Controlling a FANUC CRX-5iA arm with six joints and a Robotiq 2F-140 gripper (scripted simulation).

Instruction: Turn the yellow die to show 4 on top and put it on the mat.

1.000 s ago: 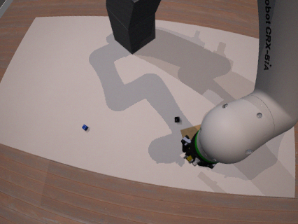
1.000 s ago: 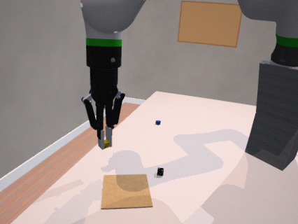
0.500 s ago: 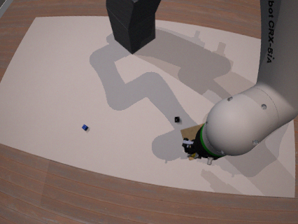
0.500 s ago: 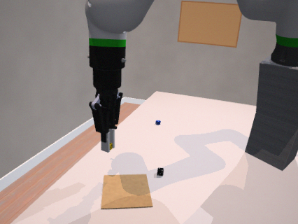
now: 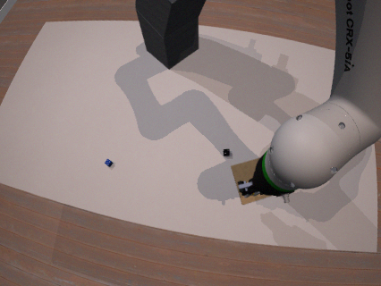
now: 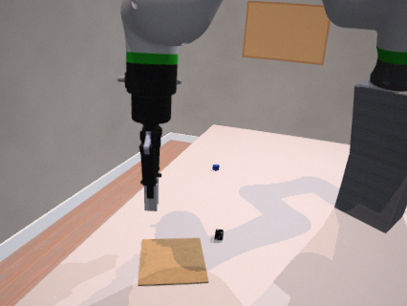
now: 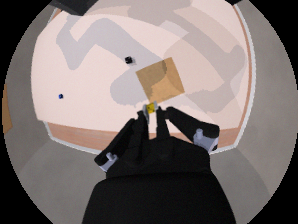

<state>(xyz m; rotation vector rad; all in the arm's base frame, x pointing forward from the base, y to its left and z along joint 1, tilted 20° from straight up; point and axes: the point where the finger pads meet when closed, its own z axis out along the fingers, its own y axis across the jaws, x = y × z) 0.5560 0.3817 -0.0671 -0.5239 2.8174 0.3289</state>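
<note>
The brown mat lies 130 mm below my hand, 70 mm behind it and 30 mm to the left of it. From my hand the other things lie so: black die: 140 mm behind, 130 mm below, 90 mm to the right; then blue die: 490 mm to the right, 130 mm below; then yellow die: 20 mm below.
</note>
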